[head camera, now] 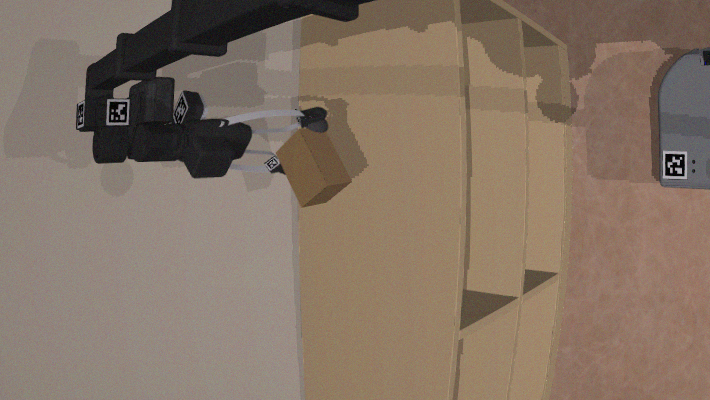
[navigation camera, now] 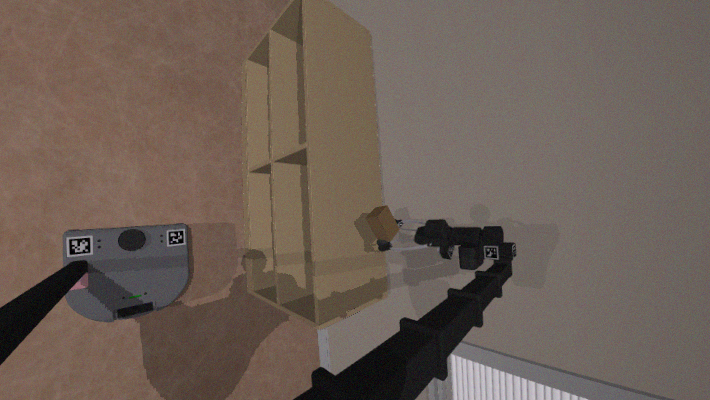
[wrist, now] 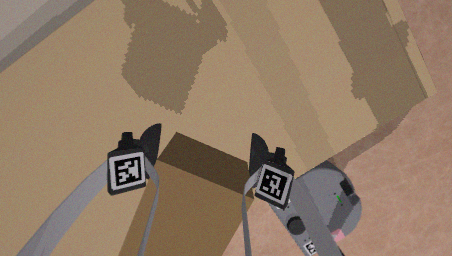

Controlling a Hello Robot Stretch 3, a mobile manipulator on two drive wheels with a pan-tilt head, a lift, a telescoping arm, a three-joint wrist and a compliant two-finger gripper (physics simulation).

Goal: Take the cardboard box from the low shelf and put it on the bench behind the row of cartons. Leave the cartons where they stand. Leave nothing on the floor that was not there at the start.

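Pixels of known places: gripper, between the fingertips: [head camera: 313,142] [navigation camera: 382,233] [wrist: 204,146]; robot's base, origin of its link: [navigation camera: 132,238].
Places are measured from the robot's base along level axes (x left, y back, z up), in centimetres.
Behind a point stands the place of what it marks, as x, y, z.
Observation:
The brown cardboard box [head camera: 312,167] {-55.1, -1.3, 81.4} [navigation camera: 384,222] {-55.4, -1.8, 81.4} [wrist: 190,215] {-58.5, 0.2, 81.6} is tilted between the two fingertips of my gripper [head camera: 295,142] {-60.3, 2.2, 76.4} [navigation camera: 391,234] {-60.3, 2.2, 76.4} [wrist: 204,146] {-60.3, 2.2, 76.4}. The gripper is shut on it; in the wrist view a fingertip lies against each side of the box. The box hangs above the top of the low wooden shelf unit [head camera: 375,250] {-61.4, -15.7, 61.0} [navigation camera: 345,125] {-61.7, -38.7, 61.0} [wrist: 60,125] {-71.2, -16.6, 61.0}, near its wall-side edge, and its shadow falls on the top board beside it. The bench and the row of cartons do not show in these views.
My grey base [head camera: 685,115] {-10.2, 11.0, 16.0} [navigation camera: 150,265] {-4.8, 9.2, 16.0} [wrist: 325,190] {-6.3, 16.4, 16.0} stands on the reddish floor [head camera: 635,300] {-23.1, -35.1, 0.0} [navigation camera: 125,100] {2.3, -55.9, 0.0} on the open side of the shelf unit. My black arm [head camera: 240,30] {-32.1, 8.7, 109.7} [navigation camera: 425,335] {-23.0, 8.5, 111.1} reaches over the unit's end. A white ribbed panel [navigation camera: 500,380] {-86.0, 54.2, 102.7} shows at the bottom right of the navigation view.

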